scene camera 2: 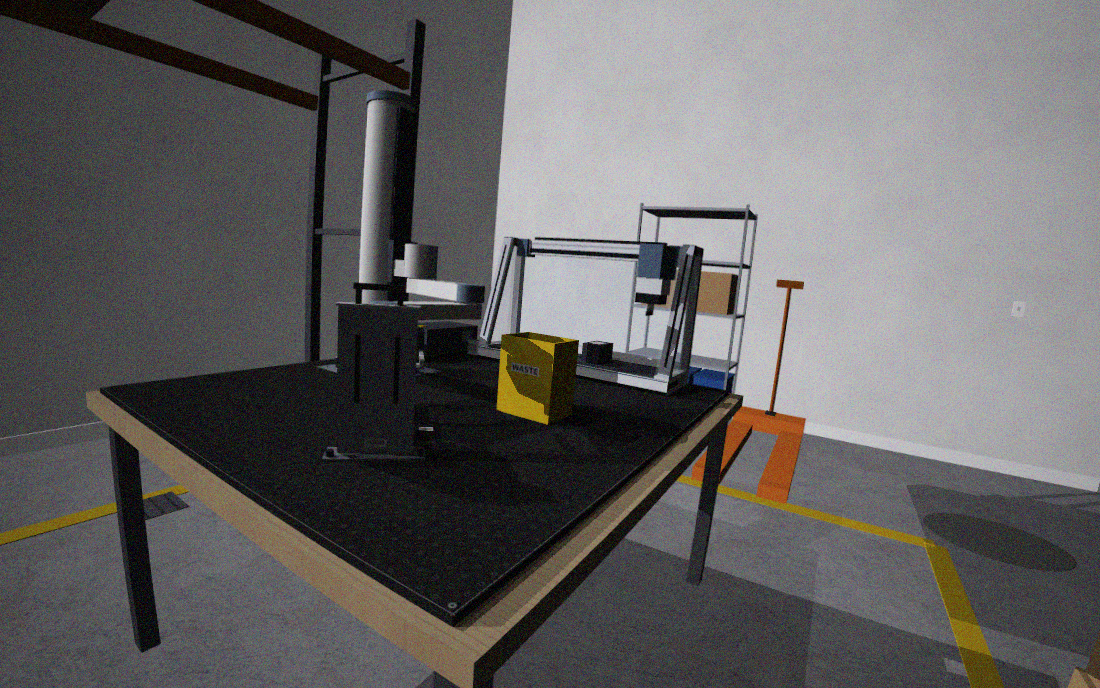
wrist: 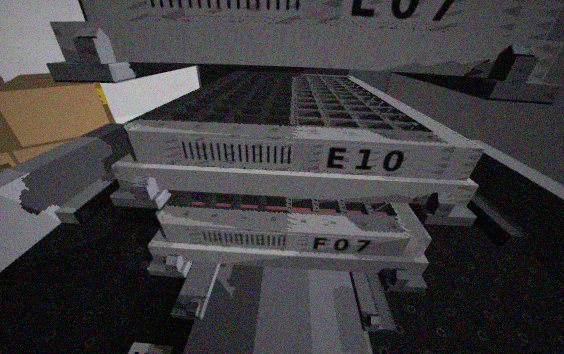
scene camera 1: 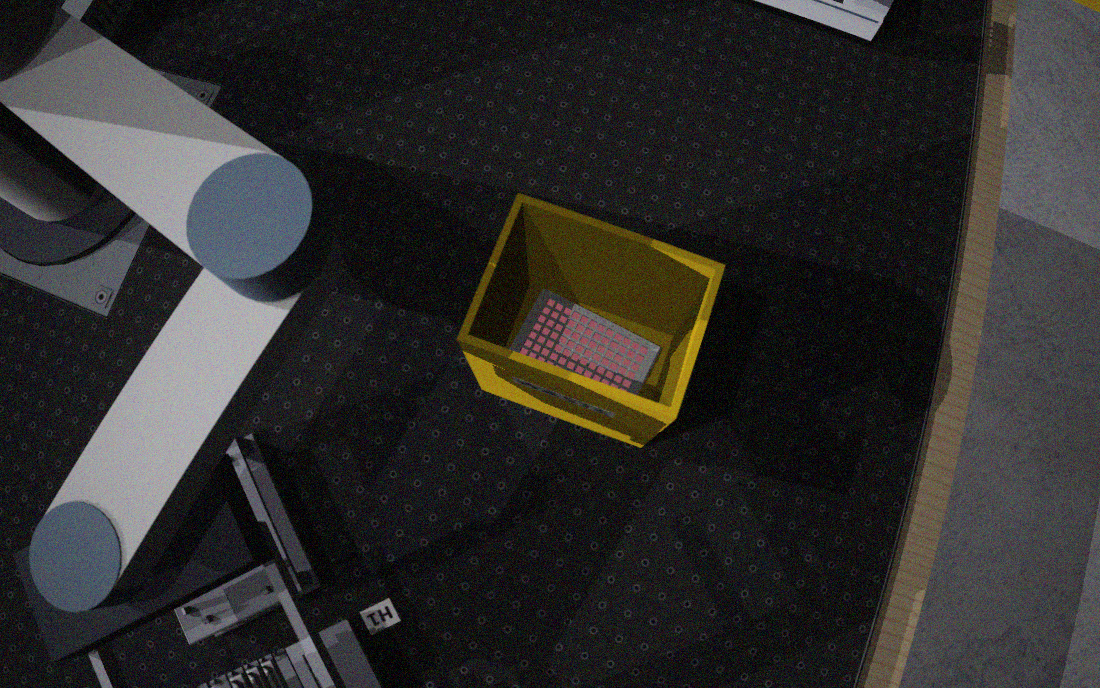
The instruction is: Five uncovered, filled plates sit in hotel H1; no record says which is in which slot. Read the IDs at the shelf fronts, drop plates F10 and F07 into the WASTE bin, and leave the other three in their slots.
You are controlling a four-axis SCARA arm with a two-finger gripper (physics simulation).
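Frame: origin at the arm's base, x back, y right, z up, level; centimetres.
Where they show: gripper, fingertip midpoint: (wrist: 290,150); arm's base, link origin: (scene camera 1: 75,170).
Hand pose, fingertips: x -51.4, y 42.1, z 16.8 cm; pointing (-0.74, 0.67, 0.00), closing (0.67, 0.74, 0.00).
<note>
Each offset is from my fingertips to the top centre of the thing. "spot": to the spot under its first point.
My gripper (wrist: 290,150) is open and empty. In the wrist view its fingers stand left and right of the plate stack; the exact level is unclear. Plate F07 {dx -0.7, dy +0.7, dz -0.1 cm} (wrist: 290,245), with pink wells, sits on the lowest occupied shelf there. Plate E10 {dx -0.7, dy +0.7, dz +2.7 cm} (wrist: 300,155) sits above it. Plate E07 {dx -0.7, dy +0.7, dz +5.5 cm} (wrist: 250,37) is higher, cut off by the top edge. Hotel H1 (scene camera 2: 377,365) shows its dark back panel in scene camera 2 and hides the gripper. The yellow WASTE bin {dx -13.2, dy -39.5, dz +4.5 cm} (scene camera 1: 472,300) (scene camera 2: 523,389) holds a pink-welled plate {dx -13.0, dy -39.7, dz -13.5 cm} (scene camera 1: 608,336), its ID unreadable. Plate F10 is not readable in any view.
Bare shelf rails {spot: dx +1.3, dy -5.9, dz -4.4 cm} (wrist: 200,295) lie below F07. The H1 tag {dx -3.3, dy -10.3, dz -15.5 cm} (scene camera 1: 379,614) (scene camera 2: 426,428) lies beside the hotel. A stand (scene camera 1: 219,527) lies partly under my arm (scene camera 1: 174,405). A gantry machine (scene camera 2: 689,308) stands beyond the bin. Cardboard boxes (wrist: 50,110) are beyond, left.
</note>
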